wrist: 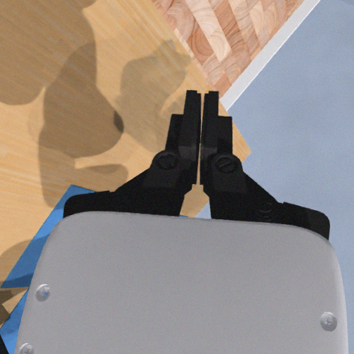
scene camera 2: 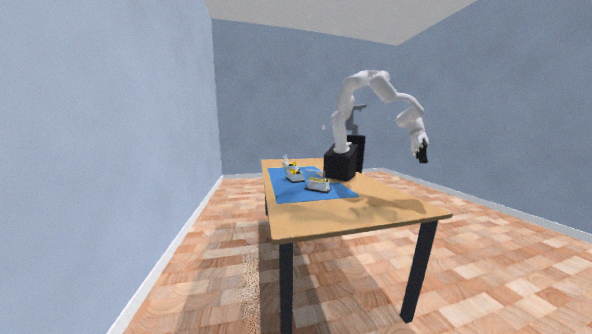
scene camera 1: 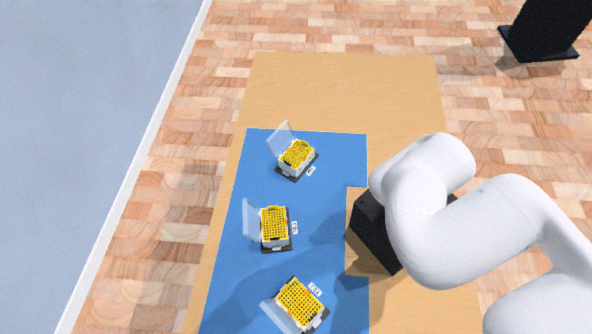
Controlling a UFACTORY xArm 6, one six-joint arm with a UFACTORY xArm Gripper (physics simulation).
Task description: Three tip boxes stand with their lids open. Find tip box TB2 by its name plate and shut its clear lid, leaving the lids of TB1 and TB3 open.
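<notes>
In the wrist view I can see my gripper (wrist: 202, 111). Scene camera 1, meanwhile, gives me a tip box TB1 (scene camera 1: 294, 175).
</notes>
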